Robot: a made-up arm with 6 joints.
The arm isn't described. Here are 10 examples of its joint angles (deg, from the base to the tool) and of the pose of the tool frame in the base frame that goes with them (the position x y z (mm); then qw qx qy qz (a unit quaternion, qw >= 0)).
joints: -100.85 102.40 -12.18 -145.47 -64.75 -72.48
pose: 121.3 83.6 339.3 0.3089 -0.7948 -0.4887 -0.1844
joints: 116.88 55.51 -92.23 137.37 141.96 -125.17
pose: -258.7 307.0 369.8 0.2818 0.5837 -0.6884 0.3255
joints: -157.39 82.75 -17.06 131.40 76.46 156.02
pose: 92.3 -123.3 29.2 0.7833 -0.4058 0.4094 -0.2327
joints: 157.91 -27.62 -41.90 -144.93 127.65 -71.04
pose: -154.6 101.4 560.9 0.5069 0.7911 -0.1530 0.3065
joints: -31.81 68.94 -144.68 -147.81 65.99 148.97
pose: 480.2 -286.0 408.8 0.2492 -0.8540 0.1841 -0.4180
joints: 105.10 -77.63 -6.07 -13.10 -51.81 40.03
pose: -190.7 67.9 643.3 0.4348 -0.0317 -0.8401 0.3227
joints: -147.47 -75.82 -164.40 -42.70 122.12 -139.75
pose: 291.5 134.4 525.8 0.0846 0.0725 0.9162 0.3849
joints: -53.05 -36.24 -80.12 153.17 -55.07 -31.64
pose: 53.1 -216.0 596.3 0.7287 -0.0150 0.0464 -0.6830
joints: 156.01 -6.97 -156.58 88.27 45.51 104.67
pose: -82.7 -81.0 924.1 0.2779 -0.4444 -0.2585 -0.8114
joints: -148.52 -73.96 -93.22 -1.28 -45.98 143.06
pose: 322.2 92.0 787.6 0.1630 -0.8479 -0.4134 -0.2890
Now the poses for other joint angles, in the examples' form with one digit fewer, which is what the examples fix.
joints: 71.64 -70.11 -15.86 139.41 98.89 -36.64
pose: -43 152 640 0.270 0.453 -0.600 0.601
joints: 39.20 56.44 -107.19 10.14 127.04 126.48
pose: 183 268 232 0.269 -0.339 0.894 0.121
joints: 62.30 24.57 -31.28 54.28 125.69 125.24
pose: -80 211 260 0.100 0.166 -0.979 -0.062
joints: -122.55 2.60 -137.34 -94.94 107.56 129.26
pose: -140 -134 756 0.380 -0.028 -0.368 0.848
